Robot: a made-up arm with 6 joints.
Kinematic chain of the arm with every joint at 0, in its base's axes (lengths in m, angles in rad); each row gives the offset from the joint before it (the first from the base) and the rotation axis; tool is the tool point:
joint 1: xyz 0 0 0.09 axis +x
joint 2: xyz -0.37 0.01 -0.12 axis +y
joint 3: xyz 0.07 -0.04 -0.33 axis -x
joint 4: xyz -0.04 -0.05 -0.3 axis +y
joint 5: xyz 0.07 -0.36 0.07 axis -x
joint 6: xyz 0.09 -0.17 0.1 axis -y
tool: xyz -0.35 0 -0.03
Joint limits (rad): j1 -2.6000..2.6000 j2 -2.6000..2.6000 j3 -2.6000..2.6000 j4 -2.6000..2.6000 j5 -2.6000..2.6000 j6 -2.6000..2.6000
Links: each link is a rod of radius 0.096 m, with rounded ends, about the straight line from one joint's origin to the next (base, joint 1, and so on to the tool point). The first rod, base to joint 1, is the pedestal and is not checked.
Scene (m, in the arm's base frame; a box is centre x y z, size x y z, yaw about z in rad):
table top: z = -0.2
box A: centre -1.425 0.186 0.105 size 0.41 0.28 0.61 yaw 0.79
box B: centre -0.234 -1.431 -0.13 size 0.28 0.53 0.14 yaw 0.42
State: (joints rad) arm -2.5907 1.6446 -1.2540 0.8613 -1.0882 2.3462
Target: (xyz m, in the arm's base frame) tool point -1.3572 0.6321 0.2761
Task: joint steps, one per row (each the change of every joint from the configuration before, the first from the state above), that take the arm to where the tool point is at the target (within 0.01 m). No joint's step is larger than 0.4 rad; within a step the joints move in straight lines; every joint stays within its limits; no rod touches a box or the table.
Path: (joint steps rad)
1: 0.2118 -0.3683 0.1859 -0.2535 0.0132 -0.2549
2: 0.2118 -0.3683 0.1860 -0.2535 0.0131 -0.2550
3: 0.2118 -0.3684 0.1859 -0.2535 0.0132 -0.2549
4: 0.2118 -0.3683 0.1860 -0.2535 0.0132 -0.2550
5: 0.2118 -0.3683 0.1859 -0.2535 0.0131 -0.2549
6: -0.0527 0.3653 0.0963 0.1657 0.0920 0.2183
7: -0.0527 0.3652 0.0963 0.1657 0.0919 0.2184
8: -0.0528 0.3653 0.0963 0.1656 0.0919 0.2184
9: -0.0527 0.3652 0.0963 0.1657 0.0920 0.2183
10: -0.0527 0.3653 0.0964 0.1657 0.0919 0.2184
11: -0.0528 0.3653 0.0963 0.1656 0.0919 0.2183
12: -0.0527 0.3652 0.0963 0.1657 0.0920 0.2184
13: -0.0897 -0.0719 -0.2130 0.2177 -0.1733 0.0000
14: -0.0897 -0.0718 -0.2130 0.2177 -0.1733 0.0000

